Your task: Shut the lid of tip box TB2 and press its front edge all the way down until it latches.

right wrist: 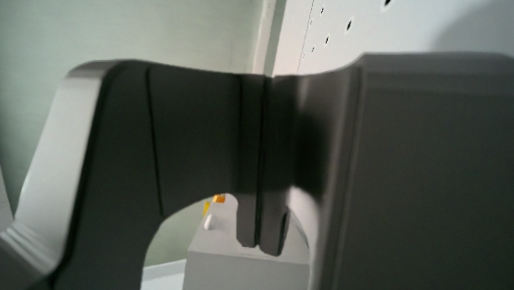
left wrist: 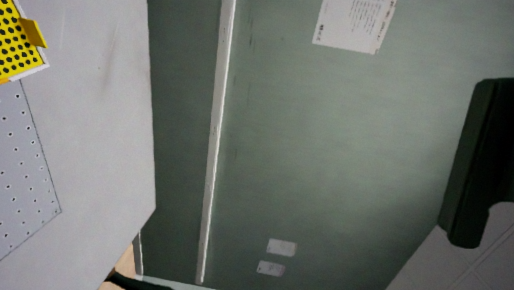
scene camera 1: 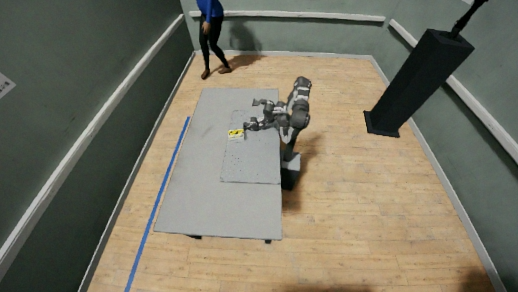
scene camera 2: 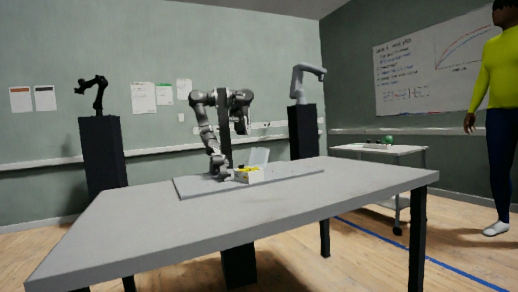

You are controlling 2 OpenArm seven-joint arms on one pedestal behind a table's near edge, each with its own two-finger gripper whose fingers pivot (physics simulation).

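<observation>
Tip box TB2 (scene camera 1: pixel 236 137) (scene camera 2: pixel 256 176) is a white box with a yellow, holed tip rack inside. In scene camera 2 its clear lid (scene camera 2: pixel 259 156) stands up, open. In the left wrist view part of the yellow rack (left wrist: pixel 15 47) shows at the upper left; the lid does not show there. My left gripper (scene camera 1: pixel 255 102) (scene camera 2: pixel 243 127) is open, above and apart from the box; one dark finger shows at the right of its wrist view. My right gripper (scene camera 1: pixel 246 126) (right wrist: pixel 259 245) is shut, fingertips together, close beside the box; contact is unclear.
The box stands near the edge of a thin perforated board (scene camera 1: pixel 250 165) (scene camera 2: pixel 192 189) (left wrist: pixel 20 165) on the grey table (scene camera 1: pixel 200 200) (scene camera 2: pixel 225 220) (left wrist: pixel 105 150). Black pillars (scene camera 1: pixel 420 82) (scene camera 2: pixel 103 155), a cart (scene camera 2: pixel 387 148) and people (scene camera 1: pixel 212 25) (scene camera 2: pixel 500 75) are away from it.
</observation>
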